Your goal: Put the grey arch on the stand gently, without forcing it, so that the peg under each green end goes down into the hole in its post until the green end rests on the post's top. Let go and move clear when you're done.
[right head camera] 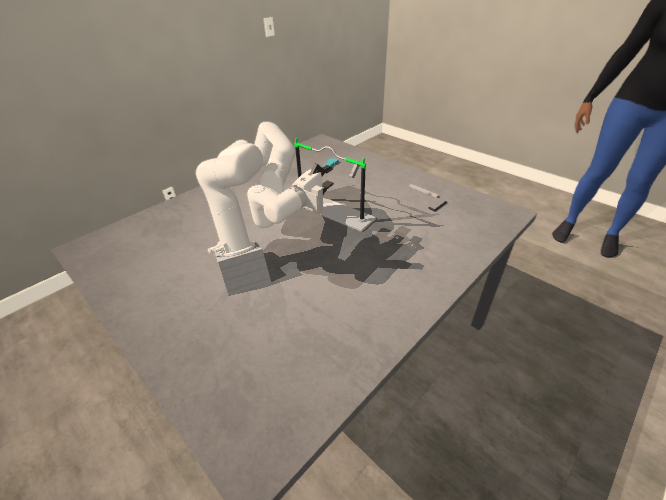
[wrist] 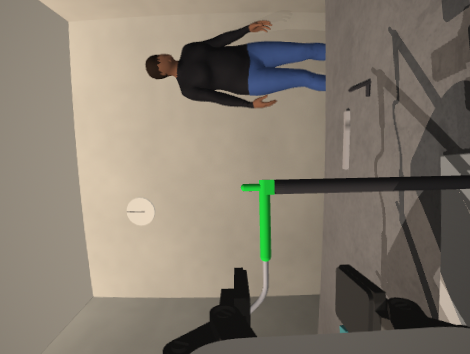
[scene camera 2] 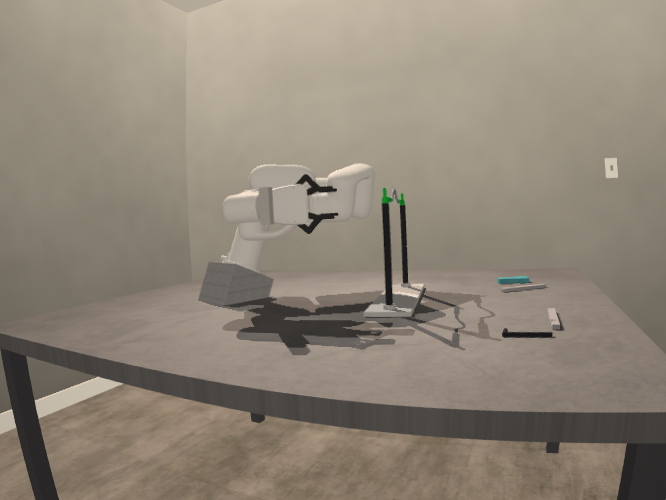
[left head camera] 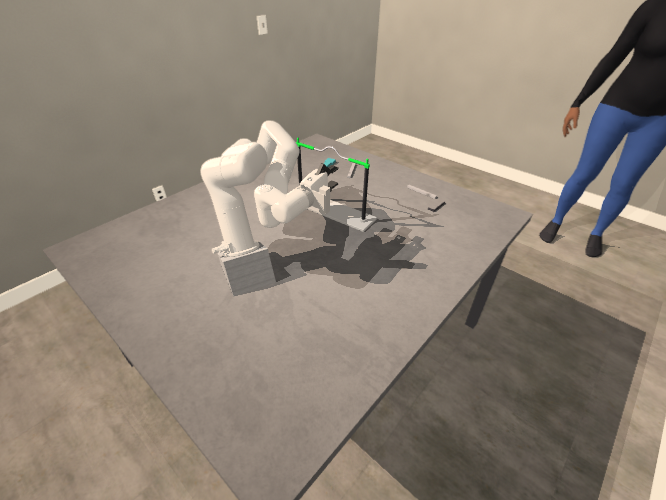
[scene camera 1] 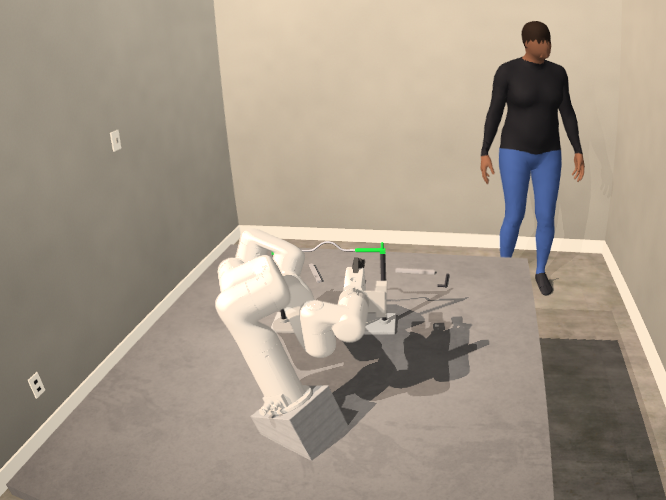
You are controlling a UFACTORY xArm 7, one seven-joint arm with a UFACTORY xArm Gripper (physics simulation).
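Places are measured from the arm's base along level axes (x right, y ahead, z up), in centimetres.
Pixels of known places: gripper, between the fingertips: [right head camera: 330, 174] [wrist: 291, 290] [scene camera 2: 336, 202] [left head camera: 335, 174] [scene camera 1: 359, 270]; arm's base, origin of its link: [right head camera: 237, 250] [scene camera 2: 240, 270] [left head camera: 241, 250] [scene camera 1: 288, 401].
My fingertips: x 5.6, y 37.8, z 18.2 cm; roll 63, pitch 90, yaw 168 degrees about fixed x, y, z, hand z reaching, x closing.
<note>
Ahead of a thing's pixels: the offset from my fingertips to its top centre.
The grey arch {dy +9.8, dx -13.8, dz +3.0 cm} [left head camera: 359, 162] [right head camera: 355, 161] [scene camera 1: 370, 249] [scene camera 2: 385, 199] [wrist: 265, 227] spans the stand [scene camera 1: 383, 326] [scene camera 2: 395, 310], level, with its green ends on the tops of the two black posts. No gap shows between the near green end and its post {dy +14.0, dx +2.1, dz -2.1 cm} [left head camera: 365, 193] [right head camera: 362, 193] [scene camera 2: 387, 258] [wrist: 350, 184]. The pegs are hidden. My gripper [left head camera: 331, 176] [right head camera: 328, 177] [scene camera 2: 336, 202] [wrist: 291, 290] is open and empty. In scene camera 2 its fingers are level, one above the other, and stand back from the arch on the robot's base side, touching neither arch nor post.
A teal block {dy +36.2, dx -47.4, dz -25.0 cm} [left head camera: 329, 162] [scene camera 2: 512, 279] and a pale bar {dy +41.2, dx -34.4, dz -25.5 cm} [left head camera: 352, 170] [scene camera 2: 523, 287] lie beyond the stand. Another pale bar {dy +52.0, dx +2.5, dz -25.5 cm} [left head camera: 422, 191] [scene camera 2: 554, 318] and a black L-shaped piece {dy +47.6, dx +14.4, dz -25.7 cm} [left head camera: 436, 206] [scene camera 2: 528, 334] lie there too. A person [scene camera 1: 532, 107] stands beyond the table.
</note>
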